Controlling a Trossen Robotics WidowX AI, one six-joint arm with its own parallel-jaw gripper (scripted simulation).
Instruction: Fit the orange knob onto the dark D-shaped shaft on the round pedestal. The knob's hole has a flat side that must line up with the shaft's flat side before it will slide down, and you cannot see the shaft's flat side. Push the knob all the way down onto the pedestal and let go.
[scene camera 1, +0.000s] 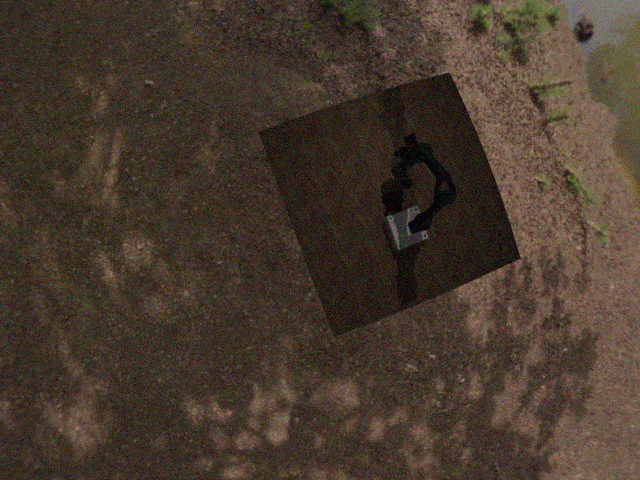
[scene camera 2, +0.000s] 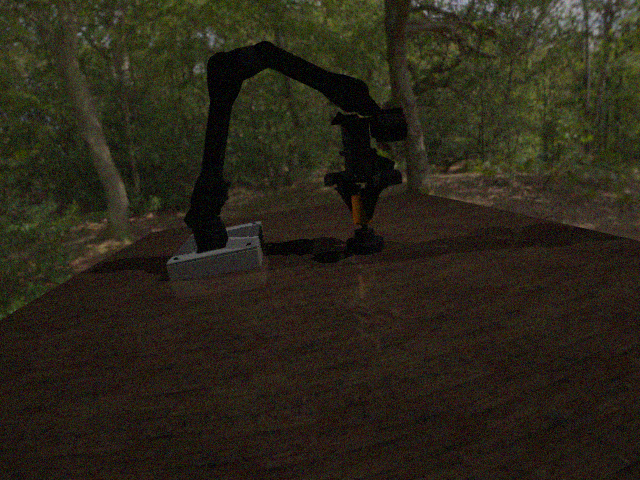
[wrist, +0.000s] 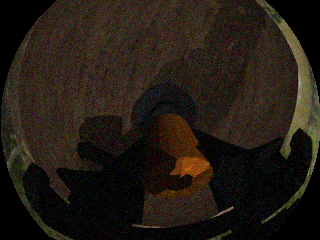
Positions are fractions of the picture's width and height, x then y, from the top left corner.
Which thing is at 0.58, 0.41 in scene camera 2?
My gripper.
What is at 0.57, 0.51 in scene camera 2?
A dark round pedestal.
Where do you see a dark round pedestal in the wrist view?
0.51, 0.41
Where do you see my gripper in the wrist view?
At 0.53, 0.57
